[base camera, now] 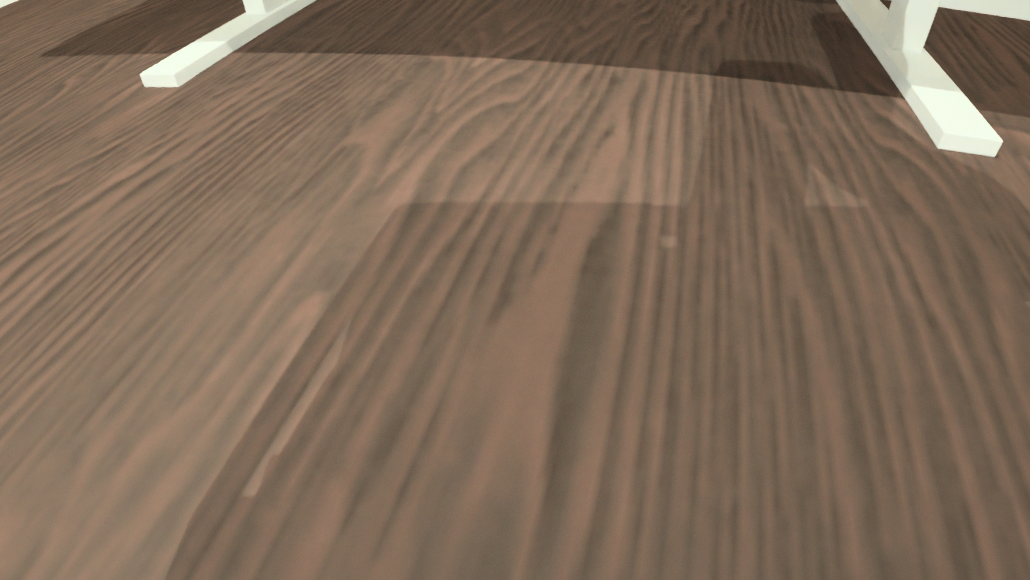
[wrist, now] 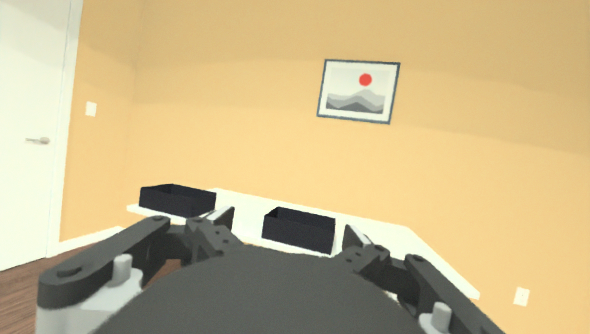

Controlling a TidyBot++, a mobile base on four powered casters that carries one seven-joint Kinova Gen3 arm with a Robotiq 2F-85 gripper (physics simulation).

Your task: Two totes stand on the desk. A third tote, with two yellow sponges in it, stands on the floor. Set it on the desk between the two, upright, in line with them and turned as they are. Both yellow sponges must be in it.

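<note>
Two black totes stand upright on the white desk [wrist: 372,225] in the wrist view. One tote [wrist: 177,201] is at the desk's left end, the other tote [wrist: 299,231] is right of it, with a gap of desk between them. My gripper [wrist: 288,227] is open, its fingers wide apart with nothing between them; it is in front of the desk, and the right-hand tote shows beyond the fingers. The third tote and the yellow sponges do not show in either view.
In the base camera view the desk's two white feet [base camera: 216,46] [base camera: 937,93] stand on the wooden floor, at the top left and top right. A framed picture [wrist: 358,91] hangs on the yellow wall behind the desk. A white door [wrist: 30,125] is at the left.
</note>
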